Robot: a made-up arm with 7 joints.
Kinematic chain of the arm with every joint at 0, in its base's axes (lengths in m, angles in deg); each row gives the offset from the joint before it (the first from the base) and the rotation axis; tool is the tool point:
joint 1: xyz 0 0 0.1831 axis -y
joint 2: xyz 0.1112 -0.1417 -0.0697 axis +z
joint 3: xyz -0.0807 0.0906 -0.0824 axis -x
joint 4: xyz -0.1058 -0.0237 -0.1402 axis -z
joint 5: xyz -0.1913 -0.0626 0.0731 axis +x
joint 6: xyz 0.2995 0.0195 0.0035 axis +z
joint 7: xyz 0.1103 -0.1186 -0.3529 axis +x
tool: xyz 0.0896 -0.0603 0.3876
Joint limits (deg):
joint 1: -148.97..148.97
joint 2: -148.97..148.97
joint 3: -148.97..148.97
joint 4: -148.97..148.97
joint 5: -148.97..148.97
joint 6: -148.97..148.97
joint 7: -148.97..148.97
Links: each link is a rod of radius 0.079 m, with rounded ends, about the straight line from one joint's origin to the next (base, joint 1, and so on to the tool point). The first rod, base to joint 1, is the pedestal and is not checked.
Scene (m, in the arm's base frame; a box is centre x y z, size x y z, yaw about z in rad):
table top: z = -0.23
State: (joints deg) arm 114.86 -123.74 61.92 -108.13 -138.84 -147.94 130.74
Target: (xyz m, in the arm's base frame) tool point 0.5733 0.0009 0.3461
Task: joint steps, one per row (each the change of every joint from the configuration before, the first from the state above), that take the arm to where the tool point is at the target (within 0.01 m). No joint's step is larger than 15 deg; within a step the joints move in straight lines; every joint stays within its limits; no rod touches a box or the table.
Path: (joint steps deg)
1: 6.82 -5.05 -4.80 1.13 13.11 -0.21 -3.65
2: 6.82 -5.04 -4.80 1.14 13.10 -0.20 -3.65
3: 6.83 -5.05 -4.80 1.13 13.11 -0.21 -3.64
4: 6.82 -5.04 -4.80 1.14 13.10 -0.20 -3.65
5: 6.82 -5.05 -4.80 1.13 13.11 -0.21 -3.65

